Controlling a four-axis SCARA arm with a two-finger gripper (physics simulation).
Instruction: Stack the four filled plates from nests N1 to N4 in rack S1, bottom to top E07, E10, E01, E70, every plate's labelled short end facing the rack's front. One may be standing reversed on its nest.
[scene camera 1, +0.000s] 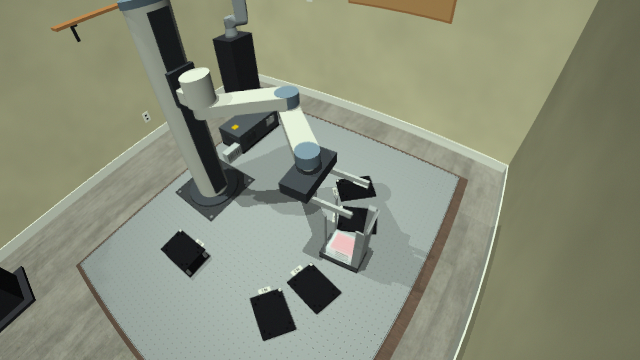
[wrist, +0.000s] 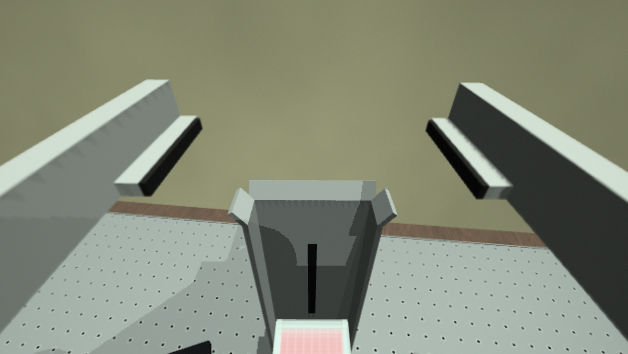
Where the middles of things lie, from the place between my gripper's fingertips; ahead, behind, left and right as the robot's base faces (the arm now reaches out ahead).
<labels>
My gripper is now 86 cm past the dark grey controller box (scene camera 1: 247, 123), 35 cm to the right of it and 31 cm above it.
</labels>
